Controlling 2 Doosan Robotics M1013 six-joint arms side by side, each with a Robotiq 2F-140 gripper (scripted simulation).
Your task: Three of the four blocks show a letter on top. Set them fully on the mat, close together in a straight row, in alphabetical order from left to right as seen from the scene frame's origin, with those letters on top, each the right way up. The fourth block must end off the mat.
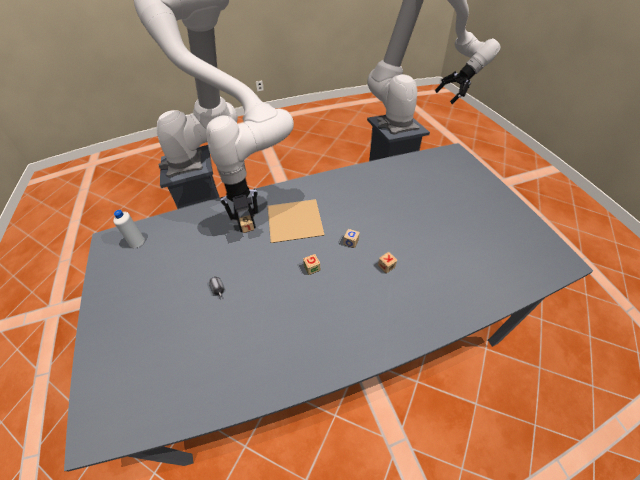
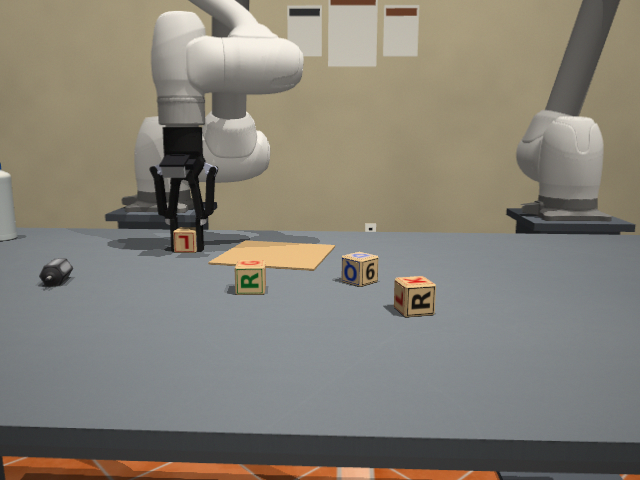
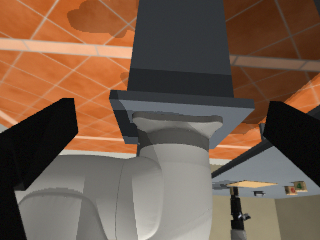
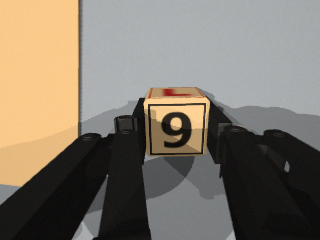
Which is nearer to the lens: the d block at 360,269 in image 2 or the k block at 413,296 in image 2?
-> The k block.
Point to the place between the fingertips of my right gripper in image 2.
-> At 187,250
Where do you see a g block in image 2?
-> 250,275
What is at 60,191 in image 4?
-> My right gripper.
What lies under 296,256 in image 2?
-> A mat.
